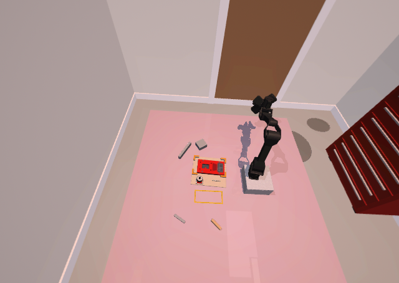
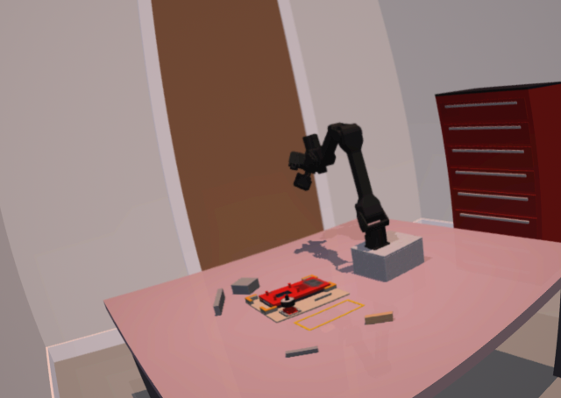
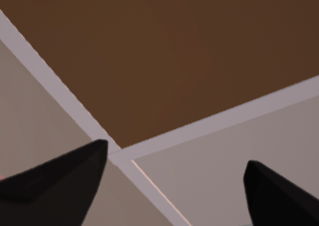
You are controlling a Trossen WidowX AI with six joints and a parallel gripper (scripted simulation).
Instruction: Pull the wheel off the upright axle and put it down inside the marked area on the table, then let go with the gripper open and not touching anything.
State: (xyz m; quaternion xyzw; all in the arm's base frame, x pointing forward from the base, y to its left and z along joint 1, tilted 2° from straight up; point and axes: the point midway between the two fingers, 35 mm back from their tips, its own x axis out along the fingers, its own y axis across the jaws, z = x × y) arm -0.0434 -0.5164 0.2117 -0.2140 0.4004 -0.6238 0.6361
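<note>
Right now the dark wheel is 410 mm ahead of my gripper tip, 600 mm to the left of it and 270 mm below it. Round my gripper tip: grey bar (500 mm ahead, 860 mm to the left, 300 mm below); tan bar (270 mm ahead, 870 mm to the left, 300 mm below).
</note>
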